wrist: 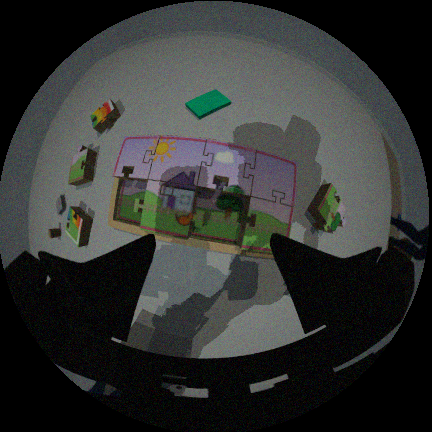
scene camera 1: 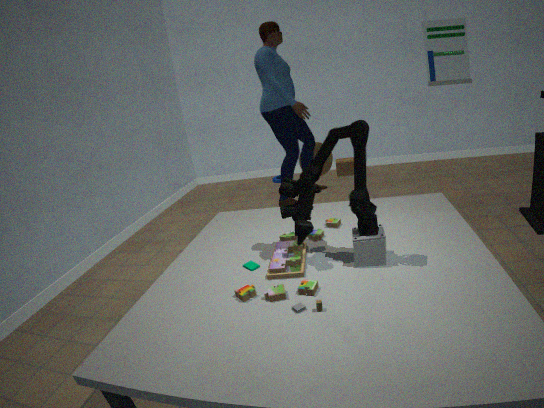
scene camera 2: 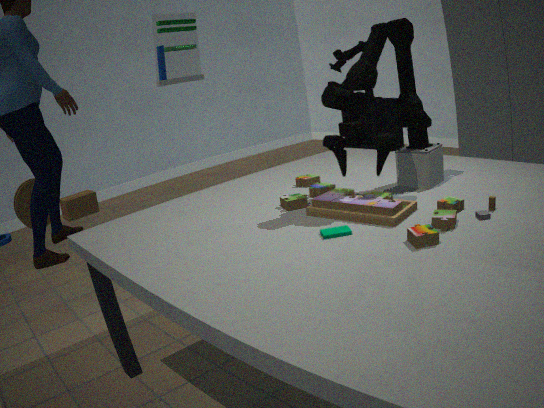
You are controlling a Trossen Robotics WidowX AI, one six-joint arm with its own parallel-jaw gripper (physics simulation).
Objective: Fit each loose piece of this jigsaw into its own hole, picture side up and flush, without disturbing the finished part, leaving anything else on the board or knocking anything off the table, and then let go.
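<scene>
The jigsaw board [scene camera 1: 286,275] [scene camera 2: 350,216] [wrist: 200,244] has a tan rim. In the wrist view its sky row is filled, with a house piece [wrist: 177,202] and a green right corner piece [wrist: 267,227] below; recesses show at lower left and right of the house. A loose tree piece [scene camera 1: 288,236] [scene camera 2: 293,201] [wrist: 326,207] lies off one end. Off the other end lie a red-orange piece [scene camera 1: 245,292] [scene camera 2: 423,236] [wrist: 104,116], a pink-green piece [scene camera 1: 275,293] [scene camera 2: 444,219] [wrist: 82,166] and a rainbow-green piece [scene camera 1: 308,287] [scene camera 2: 450,204] [wrist: 78,226]. My gripper [scene camera 2: 361,175] [wrist: 213,239] is open and empty above the board's near edge.
A blue-green piece [scene camera 1: 316,234] [scene camera 2: 321,189] and a red-green piece [scene camera 1: 333,222] [scene camera 2: 307,181] lie near the tree piece. A green tile [scene camera 1: 251,265] [scene camera 2: 335,232] [wrist: 208,103] lies beside the board. A grey block [scene camera 1: 298,308] [scene camera 2: 483,215] and a small brown block [scene camera 1: 319,305] [scene camera 2: 492,203] stand nearby.
</scene>
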